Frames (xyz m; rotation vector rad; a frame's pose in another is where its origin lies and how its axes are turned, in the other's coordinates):
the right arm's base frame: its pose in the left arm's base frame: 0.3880 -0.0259 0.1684 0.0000 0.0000 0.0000
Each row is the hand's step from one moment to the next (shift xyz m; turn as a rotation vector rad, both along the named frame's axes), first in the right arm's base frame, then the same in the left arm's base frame.
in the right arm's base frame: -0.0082 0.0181 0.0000 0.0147 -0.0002 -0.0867
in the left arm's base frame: -0.0082 0.0181 0.0000 0.0147 -0.0002 -0.0867
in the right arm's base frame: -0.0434 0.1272 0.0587 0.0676 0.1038 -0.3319
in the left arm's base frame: -0.0434 0.1272 0.0587 0.0676 0.1038 -0.3319
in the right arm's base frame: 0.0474 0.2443 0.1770 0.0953 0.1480 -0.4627
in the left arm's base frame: 0.0474 0.2443 0.1770 0.0953 0.1480 -0.4627
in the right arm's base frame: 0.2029 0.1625 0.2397 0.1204 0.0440 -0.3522
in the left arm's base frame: 0.2029 0.1625 0.2397 0.1204 0.0440 -0.3522
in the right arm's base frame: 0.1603 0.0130 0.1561 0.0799 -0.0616 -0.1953
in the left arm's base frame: 0.1603 0.0130 0.1561 0.0799 -0.0616 -0.1953
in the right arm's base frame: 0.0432 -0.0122 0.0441 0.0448 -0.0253 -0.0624
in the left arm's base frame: 0.0432 -0.0122 0.0441 0.0448 -0.0253 -0.0624
